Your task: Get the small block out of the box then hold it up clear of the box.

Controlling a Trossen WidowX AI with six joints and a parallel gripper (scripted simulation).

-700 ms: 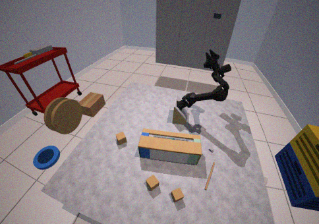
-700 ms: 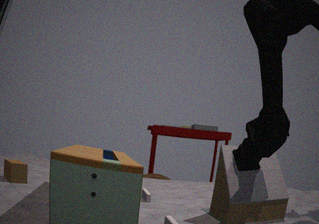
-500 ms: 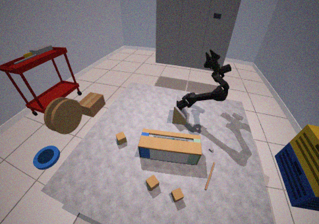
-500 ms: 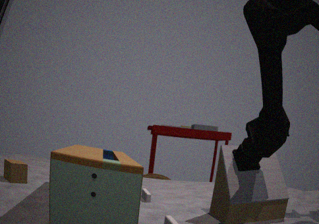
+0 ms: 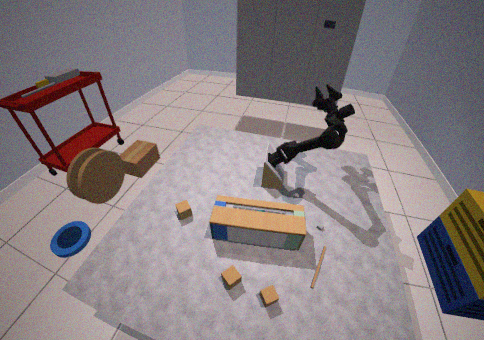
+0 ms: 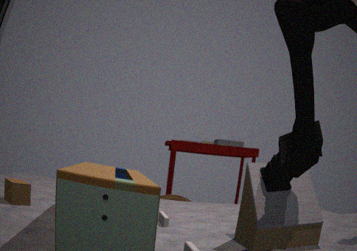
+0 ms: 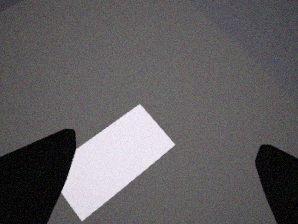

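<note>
Now: the box 59 cm ahead of my gripper tip, 27 cm to the right of it and 41 cm below it. From my gripper tip the other things lie so: thin stick (76 cm ahead, 47 cm below).
</note>
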